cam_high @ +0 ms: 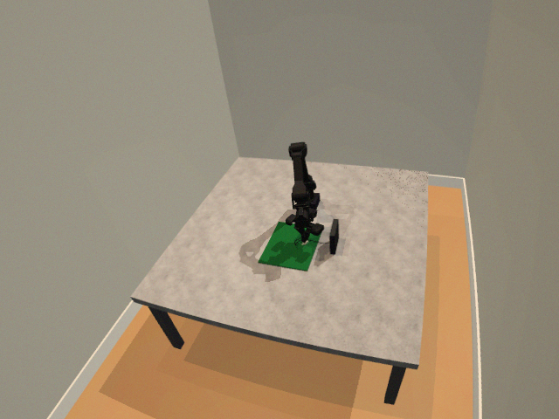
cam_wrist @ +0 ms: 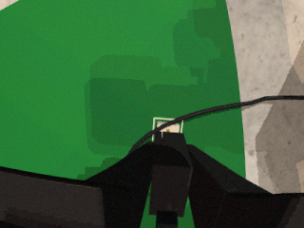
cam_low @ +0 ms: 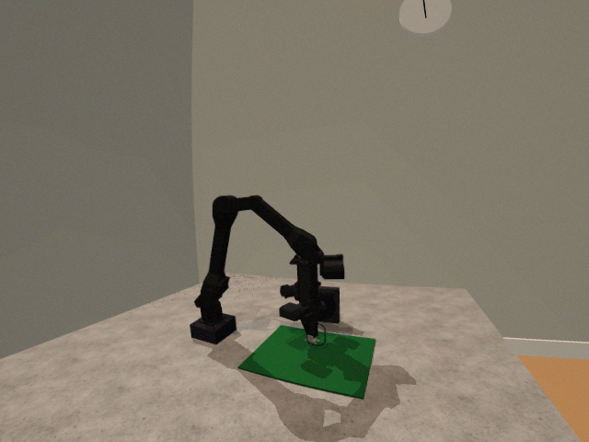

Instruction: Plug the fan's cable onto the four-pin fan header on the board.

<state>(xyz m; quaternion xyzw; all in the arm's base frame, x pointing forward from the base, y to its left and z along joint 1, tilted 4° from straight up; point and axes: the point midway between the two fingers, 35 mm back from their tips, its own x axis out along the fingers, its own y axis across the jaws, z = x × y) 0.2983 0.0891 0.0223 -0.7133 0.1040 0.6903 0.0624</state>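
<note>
My gripper tip is 1 cm short of the white-framed header and 3 cm above it. The rest, counted from my gripper tip: dark fan plug 1 cm ahead, 1 cm above; green board 4 cm ahead, 6 cm to the right, 5 cm below; black fan 1 cm behind, 13 cm to the left, 3 cm above.
</note>
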